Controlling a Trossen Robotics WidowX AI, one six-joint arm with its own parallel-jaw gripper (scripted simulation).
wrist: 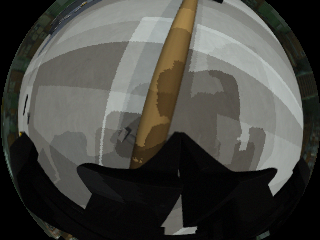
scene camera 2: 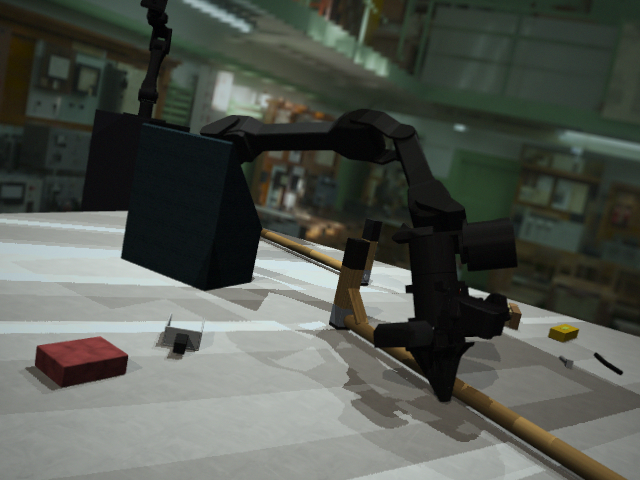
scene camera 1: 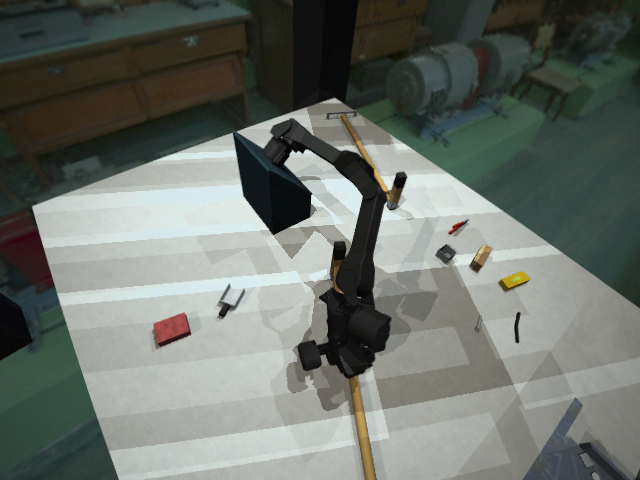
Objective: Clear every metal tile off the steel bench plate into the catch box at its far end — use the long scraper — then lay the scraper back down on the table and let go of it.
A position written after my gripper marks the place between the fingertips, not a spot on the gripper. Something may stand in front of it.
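Note:
There is a red block (scene camera 1: 176, 327) that I can see, though the wrist view does not show it, hidden as it is by my gripper. The gripper itself (scene camera 2: 445, 401), (scene camera 1: 342, 371), (wrist: 178, 136) is visible to me too.

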